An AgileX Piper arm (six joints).
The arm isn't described. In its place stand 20 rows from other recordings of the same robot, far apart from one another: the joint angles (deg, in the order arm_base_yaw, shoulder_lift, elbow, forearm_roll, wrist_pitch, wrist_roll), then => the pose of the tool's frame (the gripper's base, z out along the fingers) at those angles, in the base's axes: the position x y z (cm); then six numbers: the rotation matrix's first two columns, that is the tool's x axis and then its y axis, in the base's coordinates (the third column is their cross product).
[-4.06, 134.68, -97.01, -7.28, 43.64, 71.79] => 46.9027 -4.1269 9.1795 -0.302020 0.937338 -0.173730 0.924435 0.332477 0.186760
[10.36, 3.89, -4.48, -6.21, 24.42, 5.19] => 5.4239 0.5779 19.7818 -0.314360 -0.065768 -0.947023 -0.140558 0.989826 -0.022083
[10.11, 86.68, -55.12, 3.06, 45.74, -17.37] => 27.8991 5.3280 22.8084 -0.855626 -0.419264 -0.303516 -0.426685 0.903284 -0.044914
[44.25, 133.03, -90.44, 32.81, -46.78, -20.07] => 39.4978 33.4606 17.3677 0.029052 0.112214 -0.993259 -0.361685 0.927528 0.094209
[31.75, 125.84, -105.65, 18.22, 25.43, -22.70] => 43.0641 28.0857 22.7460 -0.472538 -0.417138 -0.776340 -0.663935 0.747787 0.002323
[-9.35, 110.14, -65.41, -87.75, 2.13, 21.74] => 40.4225 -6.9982 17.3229 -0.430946 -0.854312 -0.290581 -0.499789 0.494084 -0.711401
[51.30, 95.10, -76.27, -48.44, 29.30, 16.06] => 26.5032 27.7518 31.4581 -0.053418 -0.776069 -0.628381 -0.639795 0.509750 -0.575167
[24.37, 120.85, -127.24, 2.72, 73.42, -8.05] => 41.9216 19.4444 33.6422 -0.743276 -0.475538 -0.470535 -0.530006 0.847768 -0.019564
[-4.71, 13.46, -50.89, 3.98, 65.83, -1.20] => -1.1506 0.6730 37.5686 -0.394846 0.040078 -0.917873 0.026984 0.999123 0.032018
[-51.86, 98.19, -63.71, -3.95, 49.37, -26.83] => 19.7111 -25.8727 20.3604 -0.916459 0.373226 -0.144240 0.392288 0.909102 -0.140154
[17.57, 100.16, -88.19, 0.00, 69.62, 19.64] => 34.3672 10.8821 29.7019 -0.974880 0.043868 -0.218368 0.027389 0.996583 0.077929
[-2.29, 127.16, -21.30, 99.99, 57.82, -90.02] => 18.2564 6.8613 2.4221 -0.959579 0.211805 0.185330 0.270676 0.514162 0.813863
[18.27, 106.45, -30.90, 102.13, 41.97, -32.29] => 22.4253 13.6690 9.4240 -0.755950 0.515750 0.403164 0.635792 0.431759 0.639807
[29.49, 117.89, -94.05, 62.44, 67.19, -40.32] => 33.8984 27.7143 24.6228 -0.760312 -0.472883 -0.445317 -0.617081 0.311770 0.722503
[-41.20, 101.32, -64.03, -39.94, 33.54, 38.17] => 25.0005 -26.1763 20.3837 -0.602720 0.598277 -0.528009 0.787910 0.550862 -0.275224
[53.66, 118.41, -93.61, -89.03, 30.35, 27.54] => 32.4619 36.3686 26.1411 0.264762 -0.917968 -0.295358 -0.379827 0.182255 -0.906926
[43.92, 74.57, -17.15, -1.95, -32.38, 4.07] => 15.5798 15.2334 18.8968 -0.276673 -0.207752 -0.938238 -0.694792 0.717741 0.045957
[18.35, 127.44, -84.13, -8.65, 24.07, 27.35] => 43.3775 13.7996 10.5240 -0.886827 0.055878 -0.458710 0.008658 0.994497 0.104407
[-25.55, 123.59, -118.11, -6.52, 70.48, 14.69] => 41.8952 -21.1074 27.1280 -0.732357 0.588680 -0.342211 0.634089 0.772765 -0.027670
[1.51, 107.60, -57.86, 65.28, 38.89, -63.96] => 34.7774 6.1082 15.2780 -0.868840 -0.088276 -0.487159 -0.347281 0.809967 0.472599
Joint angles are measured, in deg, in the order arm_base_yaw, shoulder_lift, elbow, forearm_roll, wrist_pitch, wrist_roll. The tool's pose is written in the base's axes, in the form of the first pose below.
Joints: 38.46, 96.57, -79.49, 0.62, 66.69, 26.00
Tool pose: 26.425 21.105 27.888 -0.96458 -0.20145 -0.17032 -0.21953 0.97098 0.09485
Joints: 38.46, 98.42, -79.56, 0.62, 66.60, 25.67
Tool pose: 26.829 21.426 26.823 -0.96694 -0.20992 -0.14475 -0.22305 0.97142 0.08123
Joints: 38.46, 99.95, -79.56, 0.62, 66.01, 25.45
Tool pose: 27.196 21.716 25.914 -0.96787 -0.21495 -0.13046 -0.22566 0.97142 0.07364
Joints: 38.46, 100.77, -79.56, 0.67, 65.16, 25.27
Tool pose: 27.446 21.924 25.434 -0.96726 -0.21749 -0.13082 -0.22831 0.97076 0.07417
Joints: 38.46, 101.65, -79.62, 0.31, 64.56, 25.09
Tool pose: 27.719 22.074 24.933 -0.96606 -0.22312 -0.13020 -0.23306 0.97017 0.06667
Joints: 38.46, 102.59, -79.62, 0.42, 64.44, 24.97
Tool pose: 27.882 22.224 24.353 -0.96722 -0.22551 -0.11673 -0.23372 0.97032 0.06205
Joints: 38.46, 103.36, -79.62, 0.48, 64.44, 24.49
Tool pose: 28.001 22.329 23.873 -0.96654 -0.23415 -0.10471 -0.24084 0.96892 0.05641
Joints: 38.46, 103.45, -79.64, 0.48, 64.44, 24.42
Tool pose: 28.020 22.344 23.825 -0.96635 -0.23541 -0.10367 -0.24197 0.96868 0.05578
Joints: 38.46, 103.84, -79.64, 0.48, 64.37, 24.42
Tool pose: 28.089 22.399 23.582 -0.96679 -0.23576 -0.09863 -0.24172 0.96887 0.05347
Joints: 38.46, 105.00, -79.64, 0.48, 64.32, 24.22
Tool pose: 28.268 22.541 22.853 -0.96731 -0.24022 -0.08126 -0.24434 0.96864 0.04517
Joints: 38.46, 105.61, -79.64, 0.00, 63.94, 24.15
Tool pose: 28.445 22.593 22.473 -0.96616 -0.24493 -0.08090 -0.24843 0.96797 0.03627
